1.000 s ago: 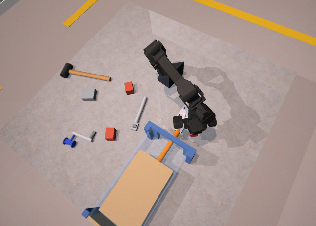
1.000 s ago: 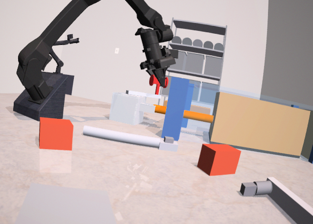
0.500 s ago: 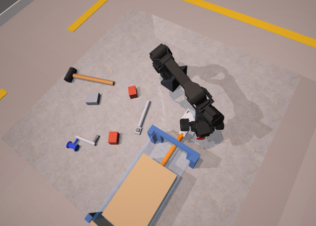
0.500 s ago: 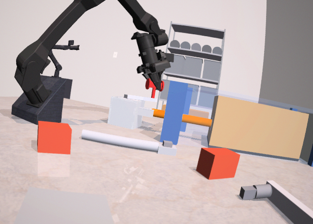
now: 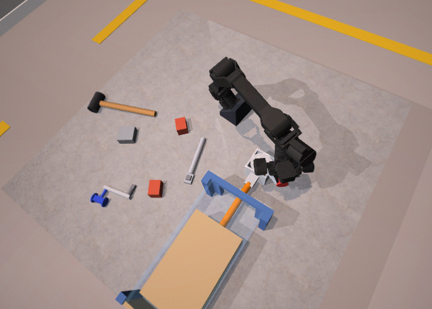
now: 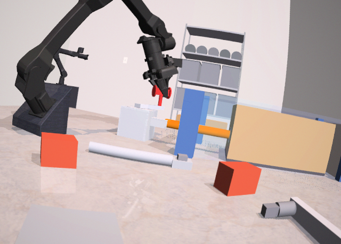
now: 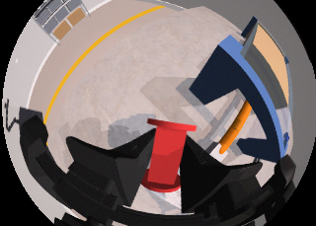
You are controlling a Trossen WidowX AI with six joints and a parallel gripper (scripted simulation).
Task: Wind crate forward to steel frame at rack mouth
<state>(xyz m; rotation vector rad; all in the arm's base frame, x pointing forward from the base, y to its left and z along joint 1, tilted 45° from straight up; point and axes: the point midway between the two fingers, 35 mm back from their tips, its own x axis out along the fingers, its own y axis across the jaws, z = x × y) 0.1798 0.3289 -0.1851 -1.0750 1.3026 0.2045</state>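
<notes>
The crank handle is 5 cm to the right of my gripper tip, 3 cm below it and 2 cm behind it. Round my gripper tip: frame 12 cm ahead, 9 cm to the right, 3 cm below; red knob 1 cm to the right, 1 cm behind; grey winch 12 cm to the right, 10 cm below, 5 cm behind.
</notes>
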